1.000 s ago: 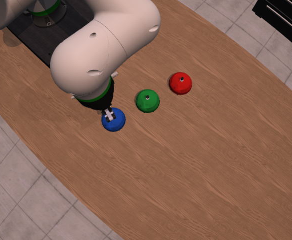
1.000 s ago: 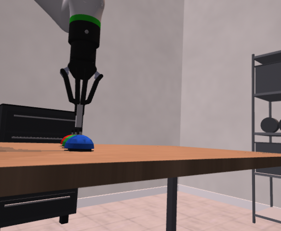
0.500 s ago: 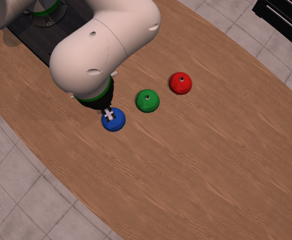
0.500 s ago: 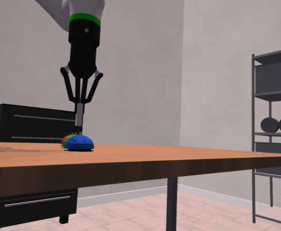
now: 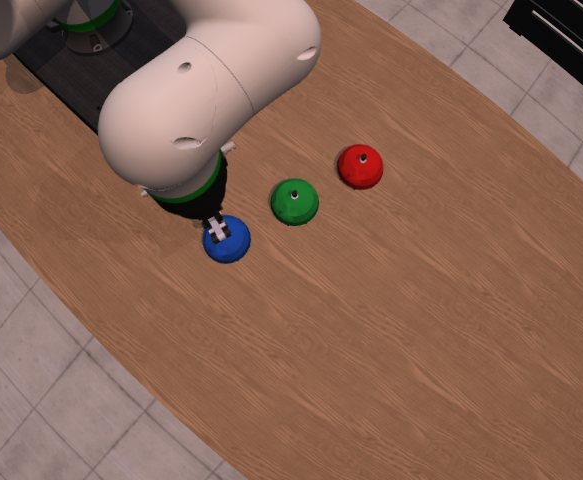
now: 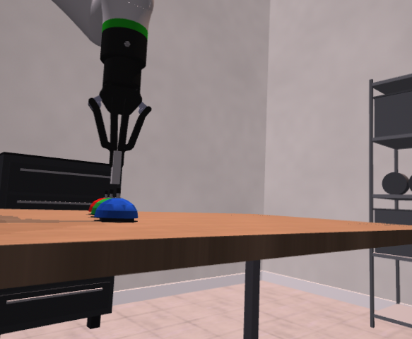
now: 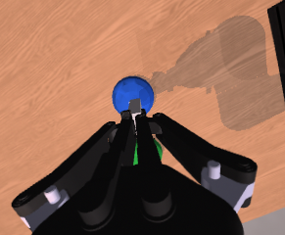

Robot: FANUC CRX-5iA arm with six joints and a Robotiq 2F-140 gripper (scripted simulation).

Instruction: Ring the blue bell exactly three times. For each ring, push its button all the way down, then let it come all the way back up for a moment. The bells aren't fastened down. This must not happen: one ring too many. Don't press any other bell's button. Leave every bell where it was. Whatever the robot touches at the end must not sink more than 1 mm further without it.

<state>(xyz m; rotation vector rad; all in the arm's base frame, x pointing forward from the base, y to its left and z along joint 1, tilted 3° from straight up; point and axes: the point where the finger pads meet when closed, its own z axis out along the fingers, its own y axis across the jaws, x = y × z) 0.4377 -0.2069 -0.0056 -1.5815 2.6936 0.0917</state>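
Now: the blue bell 10 mm ahead of my hand and 70 mm below it. From my hand the other things lie so: green bell 70 mm ahead, 110 mm to the left, 70 mm below; red bell 140 mm ahead, 230 mm to the left, 70 mm below.
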